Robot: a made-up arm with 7 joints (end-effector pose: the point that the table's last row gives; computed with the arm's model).
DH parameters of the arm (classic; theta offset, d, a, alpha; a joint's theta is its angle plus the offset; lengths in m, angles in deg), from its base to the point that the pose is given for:
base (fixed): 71.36 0 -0.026 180
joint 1: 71.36 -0.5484 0.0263 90
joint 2: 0 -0.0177 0.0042 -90
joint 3: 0 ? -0.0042 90
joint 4: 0 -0.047 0.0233 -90
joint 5: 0 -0.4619 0.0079 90
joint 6: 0 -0.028 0.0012 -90
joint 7: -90 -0.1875 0.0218 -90
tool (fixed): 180 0.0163 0 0
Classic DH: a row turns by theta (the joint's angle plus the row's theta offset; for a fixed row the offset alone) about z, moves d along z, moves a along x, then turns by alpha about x.
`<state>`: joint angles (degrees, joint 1 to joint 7).
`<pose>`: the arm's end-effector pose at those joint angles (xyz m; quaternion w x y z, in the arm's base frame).
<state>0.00 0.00 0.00 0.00 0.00 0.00 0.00</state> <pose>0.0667 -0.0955 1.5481 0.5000 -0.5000 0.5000 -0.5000</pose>
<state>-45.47 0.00 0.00 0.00 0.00 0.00 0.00</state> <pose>0.0948 -0.0209 1.5481 0.6544 -0.6544 0.2679 -0.2679</pose>
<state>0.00 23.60 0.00 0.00 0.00 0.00 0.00</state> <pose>0.4628 -0.0955 1.4450 0.3872 -0.5917 0.5917 -0.3872</pose>
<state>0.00 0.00 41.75 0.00 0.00 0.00 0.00</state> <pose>0.0200 -0.1117 1.5481 0.2890 -0.2890 0.6453 -0.6453</pose>
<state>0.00 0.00 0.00 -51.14 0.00 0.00 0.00</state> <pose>-0.4571 -0.0955 1.3441 0.6668 -0.2352 0.2352 -0.6668</pose>
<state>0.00 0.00 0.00 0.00 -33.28 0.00 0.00</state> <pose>0.0659 -0.0806 1.5481 0.6222 -0.6222 0.3359 -0.3359</pose>
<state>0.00 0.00 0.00 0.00 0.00 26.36 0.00</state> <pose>0.1481 -0.0955 1.5208 0.3728 -0.6008 0.6008 -0.3728</pose>
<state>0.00 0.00 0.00 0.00 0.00 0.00 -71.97</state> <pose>0.0347 -0.0951 1.5481 0.6984 -0.6984 0.1108 -0.1108</pose>
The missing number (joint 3, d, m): -0.3503
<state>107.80 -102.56 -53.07 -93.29 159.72 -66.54 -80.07</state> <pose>-0.3010 0.4794 0.1146 0.0825 0.2775 -0.3652 -0.8848</pose>
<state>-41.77 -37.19 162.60 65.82 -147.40 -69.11 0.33</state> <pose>-0.4765 -0.5267 0.5439 0.6941 0.6575 -0.0129 -0.2930</pose>
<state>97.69 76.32 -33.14 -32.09 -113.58 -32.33 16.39</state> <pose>-0.3893 -0.8595 0.9372 0.8813 0.0366 0.3010 -0.3625</pose>
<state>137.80 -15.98 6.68 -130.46 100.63 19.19 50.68</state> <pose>0.2313 0.3261 0.3455 0.3321 0.7284 -0.3621 -0.4775</pose>
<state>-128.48 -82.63 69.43 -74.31 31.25 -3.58 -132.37</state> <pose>-0.1231 -0.7706 0.3437 0.9131 0.0708 -0.2330 -0.3269</pose>
